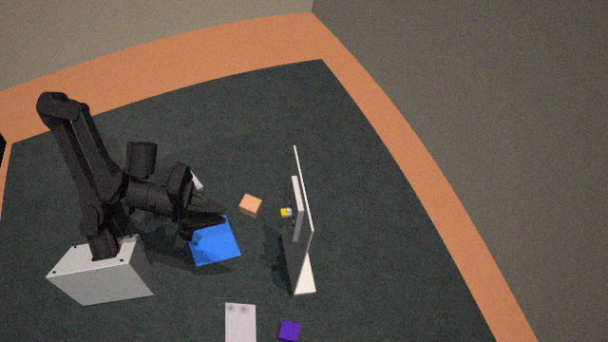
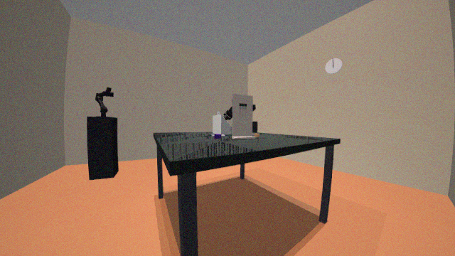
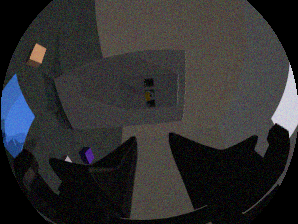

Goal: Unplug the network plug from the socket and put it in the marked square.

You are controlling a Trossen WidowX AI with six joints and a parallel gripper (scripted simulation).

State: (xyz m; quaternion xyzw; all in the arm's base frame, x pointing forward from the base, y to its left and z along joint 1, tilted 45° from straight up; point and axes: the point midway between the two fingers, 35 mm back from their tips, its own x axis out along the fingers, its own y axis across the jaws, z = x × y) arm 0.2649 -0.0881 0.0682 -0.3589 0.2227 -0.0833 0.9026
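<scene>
Now: the network plug 12 cm ahead of my gripper tip and 2 cm to the right of it. Round my gripper tip: white panel (14 cm ahead, 10 cm below, 3 cm to the right); blue marked square (25 cm below, 9 cm to the left, 3 cm behind).
</scene>
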